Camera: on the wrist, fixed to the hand. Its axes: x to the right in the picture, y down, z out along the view.
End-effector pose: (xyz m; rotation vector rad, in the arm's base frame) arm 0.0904 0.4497 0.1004 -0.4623 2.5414 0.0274
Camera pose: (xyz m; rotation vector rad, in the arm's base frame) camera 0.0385 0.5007 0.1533 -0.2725 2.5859 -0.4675
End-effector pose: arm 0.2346 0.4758 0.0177 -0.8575 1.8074 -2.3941
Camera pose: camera 0.1901 0.5149 -0.0501 -0.6484 1.3166 -2.6804
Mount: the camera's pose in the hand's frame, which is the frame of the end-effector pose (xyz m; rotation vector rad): -0.0031 0.0612 -0.0659 0.3761 0.1168 0.0380
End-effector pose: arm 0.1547 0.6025 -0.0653 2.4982 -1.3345 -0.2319
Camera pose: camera 0.1234 0.5852 0.0173 2.7307 -1.4901 0.1898
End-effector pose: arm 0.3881 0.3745 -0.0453 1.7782 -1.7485 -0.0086
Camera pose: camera 0.3610 0.4106 0.0325 1.9588 -1.7842 0.4586
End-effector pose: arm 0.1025 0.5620 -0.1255 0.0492 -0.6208 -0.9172
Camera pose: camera 0.1800 0.5880 -0.1632 0.4236 -0.6760 -0.7455
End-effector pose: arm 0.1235 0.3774 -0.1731 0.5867 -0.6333 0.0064
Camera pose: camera 0.1466 0.4634 -0.1862 0.9303 -0.5320 0.1977
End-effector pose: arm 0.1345 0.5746 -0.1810 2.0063 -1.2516 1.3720
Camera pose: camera 0.0479 0.5926 -0.1642 2.1089 -1.0450 1.8269
